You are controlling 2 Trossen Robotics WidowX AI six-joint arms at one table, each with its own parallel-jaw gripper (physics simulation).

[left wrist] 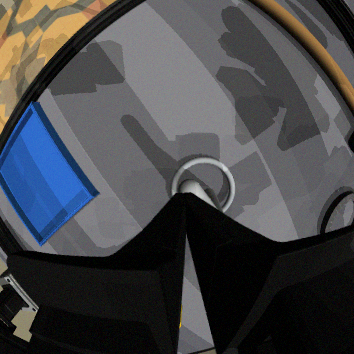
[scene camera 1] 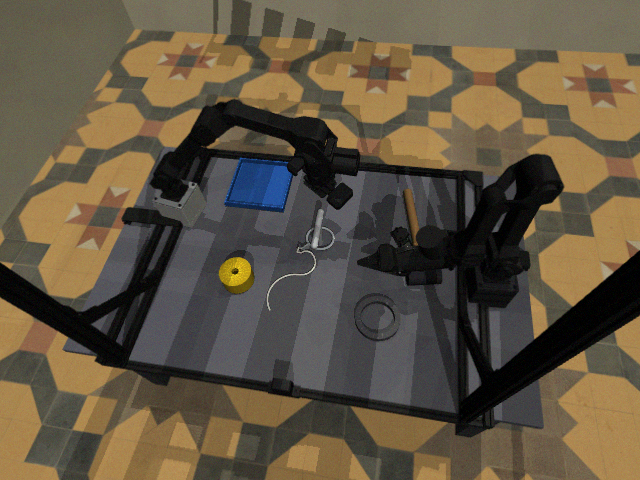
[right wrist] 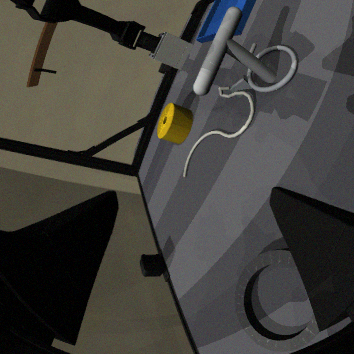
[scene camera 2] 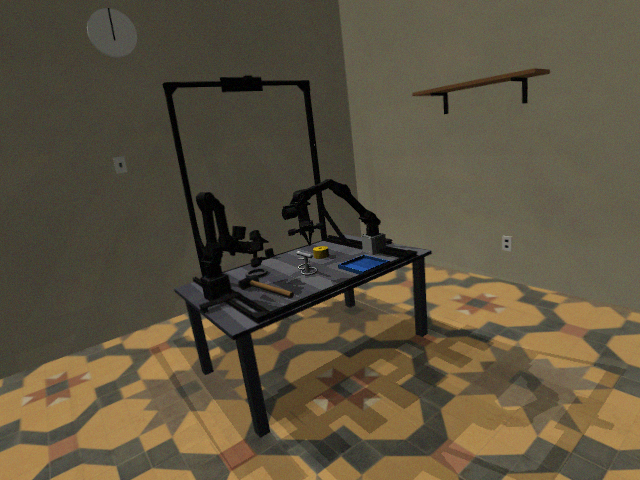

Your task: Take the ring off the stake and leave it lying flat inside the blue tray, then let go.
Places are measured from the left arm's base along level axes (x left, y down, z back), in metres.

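Pixels of known places: left gripper, between the fingertips: point(left wrist: 182, 200) point(scene camera 1: 322, 195) point(scene camera 2: 310, 245); right gripper, between the fingertips: point(scene camera 1: 363, 264) point(right wrist: 195, 197) point(scene camera 2: 268, 250); left arm's base, origin of its link: point(left wrist: 14, 295) point(scene camera 1: 174, 191) point(right wrist: 155, 44) point(scene camera 2: 373, 234); right arm's base, origin of its link: point(scene camera 1: 495, 271) point(scene camera 2: 214, 276).
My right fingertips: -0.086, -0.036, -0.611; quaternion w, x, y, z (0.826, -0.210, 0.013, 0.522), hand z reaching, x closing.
Observation:
For each thing: its top centre in the pictures, then the offset to it from my right fingertips, as dx, dy, dz. "pt": a spot on its surface instead.
- thin pale ring, a spot on its surface: point(left wrist: 205, 160) point(right wrist: 289, 51) pt +0.152, +0.131, +0.143
- grey stake, centre of its top: point(left wrist: 225, 240) point(right wrist: 211, 43) point(scene camera 1: 317, 226) point(scene camera 2: 304, 252) +0.095, +0.034, +0.159
- blue tray, centre of its top: point(left wrist: 28, 181) point(right wrist: 223, 6) point(scene camera 1: 260, 181) point(scene camera 2: 363, 262) +0.257, +0.117, +0.419
- yellow roll, centre of its top: point(right wrist: 164, 119) point(scene camera 1: 234, 271) point(scene camera 2: 320, 248) -0.081, +0.089, +0.343
- curved white cord, a spot on its surface: point(right wrist: 215, 132) point(scene camera 1: 291, 274) pt -0.024, +0.133, +0.201
- wide dark ring, a spot on its surface: point(scene camera 1: 357, 316) pt -0.089, +0.125, -0.015
- wooden-handled hammer, centre of its top: point(left wrist: 339, 58) point(scene camera 1: 417, 228) point(scene camera 2: 266, 281) +0.208, +0.089, -0.104
The thin pale ring point(scene camera 1: 333, 239) point(left wrist: 205, 160) point(right wrist: 295, 65) lies low around the foot of the grey stake point(scene camera 1: 317, 229) point(scene camera 2: 305, 254) point(left wrist: 191, 187) point(right wrist: 218, 52), which stands upright with a thick crossbar on top. The blue tray point(scene camera 1: 258, 183) point(scene camera 2: 364, 264) point(left wrist: 42, 170) point(right wrist: 212, 25) is empty. My left gripper point(scene camera 1: 323, 194) point(scene camera 2: 309, 243) point(left wrist: 182, 200) is shut and empty, above the stake; in the left wrist view its fingertips overlap the crossbar and hide part of it. My right gripper point(scene camera 1: 378, 248) point(scene camera 2: 267, 246) point(right wrist: 195, 197) is open and empty, on the right in scene camera 1.
A yellow roll point(scene camera 1: 237, 284) point(scene camera 2: 321, 253) point(right wrist: 178, 125) and a curved white cord point(scene camera 1: 289, 274) point(right wrist: 215, 132) lie near the stake. A wide dark ring point(scene camera 1: 357, 316) and a wooden-handled hammer point(scene camera 1: 409, 209) point(scene camera 2: 271, 288) lie on the right arm's side. Black rails edge the table.

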